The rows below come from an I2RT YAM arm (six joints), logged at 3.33 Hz.
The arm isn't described. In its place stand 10 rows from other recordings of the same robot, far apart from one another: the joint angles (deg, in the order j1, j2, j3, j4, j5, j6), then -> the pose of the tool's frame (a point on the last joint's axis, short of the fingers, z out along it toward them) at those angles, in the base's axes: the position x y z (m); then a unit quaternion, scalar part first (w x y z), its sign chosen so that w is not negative.
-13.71, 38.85, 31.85, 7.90, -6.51, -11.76 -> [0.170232 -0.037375 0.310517 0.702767 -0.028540 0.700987 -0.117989]
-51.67, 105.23, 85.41, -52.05, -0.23, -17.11 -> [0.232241 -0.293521 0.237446 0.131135 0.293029 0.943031 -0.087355]
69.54, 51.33, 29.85, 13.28, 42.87, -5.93 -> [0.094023 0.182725 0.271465 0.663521 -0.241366 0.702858 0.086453]
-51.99, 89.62, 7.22, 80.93, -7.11, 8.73 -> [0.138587 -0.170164 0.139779 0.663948 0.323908 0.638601 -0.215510]
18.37, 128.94, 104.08, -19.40, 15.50, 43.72 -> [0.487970 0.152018 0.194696 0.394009 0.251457 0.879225 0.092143]
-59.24, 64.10, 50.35, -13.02, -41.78, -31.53 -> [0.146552 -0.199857 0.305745 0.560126 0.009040 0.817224 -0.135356]
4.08, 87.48, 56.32, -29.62, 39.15, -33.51 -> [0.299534 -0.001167 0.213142 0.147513 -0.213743 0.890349 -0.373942]
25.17, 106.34, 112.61, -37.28, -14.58, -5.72 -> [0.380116 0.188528 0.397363 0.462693 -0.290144 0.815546 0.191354]
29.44, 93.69, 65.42, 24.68, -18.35, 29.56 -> [0.333053 0.200842 0.307010 0.531000 -0.108408 0.719697 0.433962]
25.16, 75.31, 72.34, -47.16, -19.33, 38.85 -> [0.239196 0.125373 0.333519 0.201378 0.053618 0.926953 0.311976]
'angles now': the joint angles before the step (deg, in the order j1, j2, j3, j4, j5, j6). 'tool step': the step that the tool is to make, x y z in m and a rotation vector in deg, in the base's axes. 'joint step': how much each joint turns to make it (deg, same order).
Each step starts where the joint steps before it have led.
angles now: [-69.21, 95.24, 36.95, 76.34, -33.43, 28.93]
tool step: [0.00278, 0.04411, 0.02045, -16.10, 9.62, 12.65]
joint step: [2.30, -10.64, -4.87, -3.66, -14.76, -14.10]
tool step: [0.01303, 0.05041, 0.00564, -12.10, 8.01, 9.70]
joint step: [6.83, -12.57, -4.49, -14.92, -6.46, -17.96]
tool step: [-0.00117, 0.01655, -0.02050, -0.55, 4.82, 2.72]
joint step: [1.62, -3.19, -3.80, -7.49, -1.80, -7.41]
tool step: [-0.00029, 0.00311, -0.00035, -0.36, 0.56, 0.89]
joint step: [0.29, -0.96, -0.22, -1.67, -0.66, -1.12]
